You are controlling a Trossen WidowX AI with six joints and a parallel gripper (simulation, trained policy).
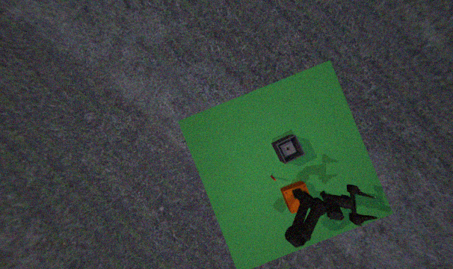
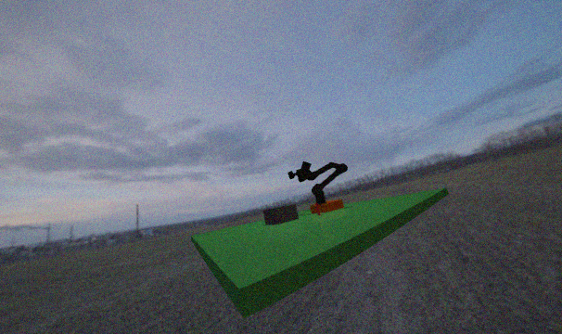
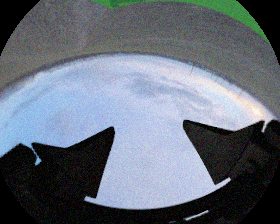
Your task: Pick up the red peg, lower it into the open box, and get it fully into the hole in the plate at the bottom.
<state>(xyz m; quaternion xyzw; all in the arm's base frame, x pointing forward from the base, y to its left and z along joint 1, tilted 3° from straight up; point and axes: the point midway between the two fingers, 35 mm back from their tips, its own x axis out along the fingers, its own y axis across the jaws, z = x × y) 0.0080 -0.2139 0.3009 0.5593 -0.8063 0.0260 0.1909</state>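
The red peg is 36 cm to the left of my gripper tip, 34 cm below it and 15 cm ahead of it. The rest, counted from my gripper tip: grey box (36 cm below, 33 cm ahead, 19 cm to the left).
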